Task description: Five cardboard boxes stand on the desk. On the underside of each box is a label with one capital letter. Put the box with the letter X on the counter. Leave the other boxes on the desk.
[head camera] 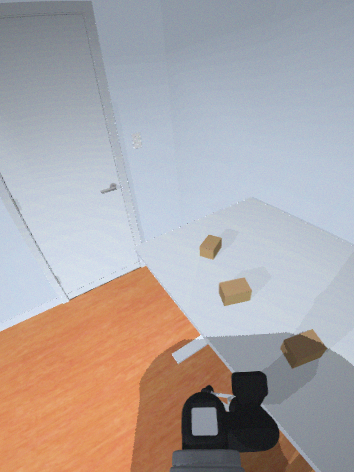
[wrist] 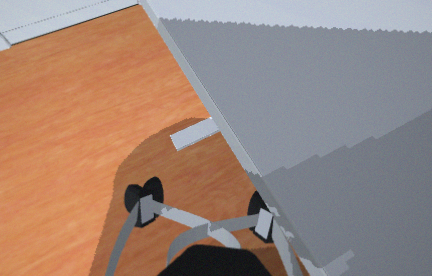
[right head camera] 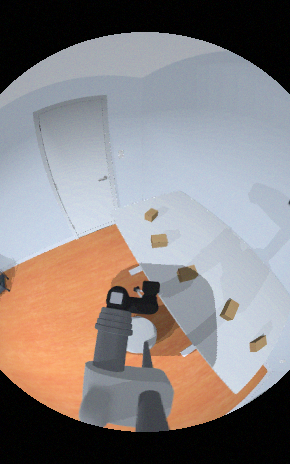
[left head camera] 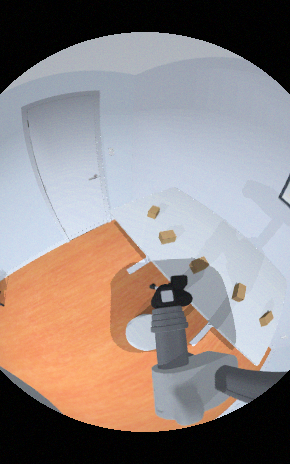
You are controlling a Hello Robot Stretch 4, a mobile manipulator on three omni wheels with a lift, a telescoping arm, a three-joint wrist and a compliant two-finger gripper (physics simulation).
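Places are measured from the robot's base along level axes (x ahead, y left, z up), in metres.
Pixels of known places: gripper, fingertip midpoint: (head camera: 224, 390) (wrist: 205, 199); robot's base, origin of the base link: (right head camera: 136, 333) (left head camera: 145, 331).
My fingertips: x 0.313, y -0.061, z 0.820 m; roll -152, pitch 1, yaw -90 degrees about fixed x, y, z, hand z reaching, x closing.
For each thing: its top centre in the pictures, then the offset to it from my fingertips. "*": a spot on its surface instead. Level surfaces: height alone.
- white desk, its level: 0.103 m up
- far box, middle of its top: (head camera: 210, 242) (right head camera: 150, 211) (left head camera: 153, 208) 0.504 m ahead, 0.002 m left, 0.153 m up
- second box, middle of its top: (head camera: 235, 286) (right head camera: 158, 237) (left head camera: 167, 233) 0.261 m ahead, 0.056 m right, 0.153 m up
- shadowed middle box, middle of its top: (head camera: 305, 344) (right head camera: 188, 271) (left head camera: 200, 262) 0.053 m ahead, 0.206 m right, 0.153 m up
- fourth box, middle of its top: (right head camera: 232, 308) (left head camera: 241, 290) 0.163 m back, 0.425 m right, 0.153 m up
- closed door, surface spot: (head camera: 55, 150) * 1.211 m ahead, 0.962 m left, 0.448 m up
Five small brown cardboard boxes stand apart in a row on the white desk (head camera: 290, 280) (left head camera: 200, 225) (right head camera: 205, 235) (wrist: 300, 100). The far box (head camera: 210, 247) (left head camera: 153, 212) (right head camera: 151, 215), second box (head camera: 235, 291) (left head camera: 167, 237) (right head camera: 159, 241) and shadowed middle box (head camera: 303, 348) (left head camera: 199, 265) (right head camera: 187, 273) show in three views. The fourth box (left head camera: 239, 292) (right head camera: 229, 309) and near box (left head camera: 266, 318) (right head camera: 258, 343) show in both side head views. Their underside labels are hidden. My gripper (wrist: 205, 199) is open and empty beside the desk's long edge, apart from the boxes. I cannot make out the counter.
A white desk foot (head camera: 190, 350) (left head camera: 137, 266) (right head camera: 136, 270) (wrist: 192, 134) sticks out over the wooden floor. Another foot (left head camera: 201, 334) (right head camera: 187, 351) shows nearer. My round base (left head camera: 137, 332) (right head camera: 142, 335) is close to the desk. A closed door (head camera: 55, 150) (left head camera: 70, 160) (right head camera: 77, 160) is beyond.
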